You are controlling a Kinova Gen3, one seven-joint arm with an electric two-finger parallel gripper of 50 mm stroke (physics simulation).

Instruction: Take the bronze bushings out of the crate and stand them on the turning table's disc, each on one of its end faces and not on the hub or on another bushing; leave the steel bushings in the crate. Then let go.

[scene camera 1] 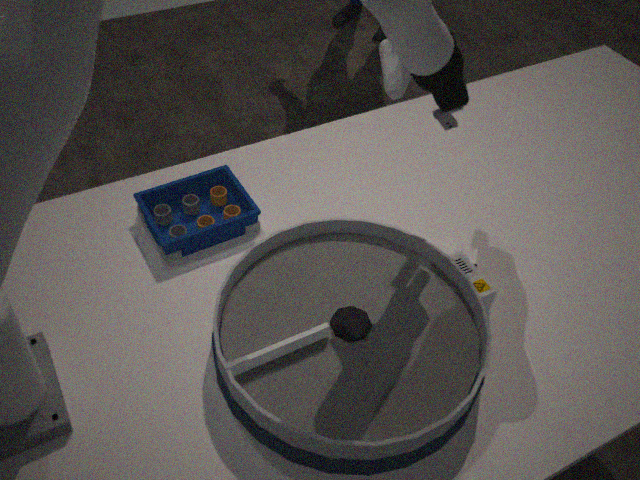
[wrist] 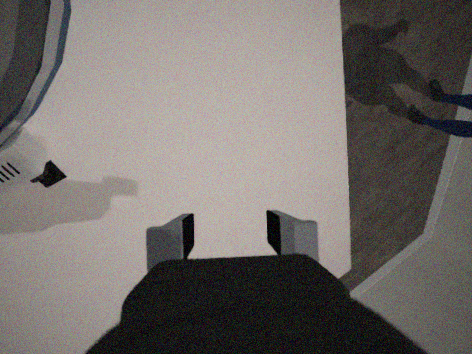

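Seen in the pictures: gripper, between the fingertips: (scene camera 1: pixel 448 111) (wrist: pixel 230 227); arm's base, origin of its link: (scene camera 1: pixel 10 394).
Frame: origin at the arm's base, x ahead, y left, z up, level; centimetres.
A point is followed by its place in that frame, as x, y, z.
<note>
The blue crate (scene camera 1: pixel 211 237) @(37.3, 16.3, -1.0) stands at the left in the scene view. Three bronze bushings are in its right part: one (scene camera 1: pixel 218 195) @(43.6, 27.4, -2.4) at the back, one (scene camera 1: pixel 232 211) @(43.8, 21.4, -1.8) at the front right and one (scene camera 1: pixel 205 221) @(38.2, 21.1, -1.6) at the front middle. Three steel bushings (scene camera 1: pixel 162 214) @(32.1, 27.4, -2.5) (scene camera 1: pixel 190 204) @(37.0, 25.1, -0.2) (scene camera 1: pixel 178 230) @(32.9, 21.1, -1.5) are in its left and middle part. The turning table's disc (scene camera 1: pixel 289 284) @(43.3, -2.1, 2.0) carries a dark hub (scene camera 1: pixel 351 323) @(47.8, -13.9, 2.8) and no bushing shows on it. My gripper (scene camera 1: pixel 448 124) @(76.7, 4.6, 21.6) (wrist: pixel 230 227) @(76.7, 4.6, 21.6) is open and empty, above the table top beyond the turning table, far right of the crate.
A raised rim (scene camera 1: pixel 356 227) @(59.5, 3.0, 3.3) (wrist: pixel 42 82) @(65.5, -2.4, 4.8) surrounds the disc. A pale bar (scene camera 1: pixel 281 349) @(35.6, -13.7, 4.0) runs from the hub to the rim. A white box with a yellow label (scene camera 1: pixel 481 285) @(71.2, -17.4, 2.5) sits against the rim's right side. The arm's shadow crosses the disc.
</note>
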